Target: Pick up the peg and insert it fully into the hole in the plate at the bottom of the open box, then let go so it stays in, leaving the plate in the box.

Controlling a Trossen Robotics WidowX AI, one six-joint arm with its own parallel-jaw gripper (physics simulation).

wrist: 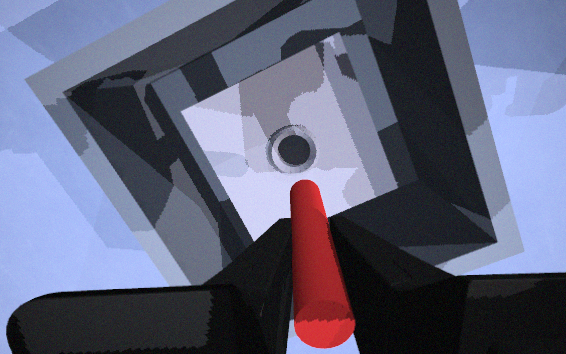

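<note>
A red cylindrical peg is held between the two black fingers of my gripper, which is shut on it. Its far end points into the open box and shows just below the hole in the picture. A pale square plate lies at the bottom of the box. A round dark hole with a raised-looking ring around it is near the plate's middle. The peg's tip appears over the plate, outside the hole; its height above the plate is hard to tell. The plate's lower part is partly hidden by the peg and fingers.
The grey box has tall, dark-shadowed inner walls around the plate. Its rim runs along the left, top and right of the view, with the lower side partly behind my fingers. A light blue surface with shadows lies outside the box.
</note>
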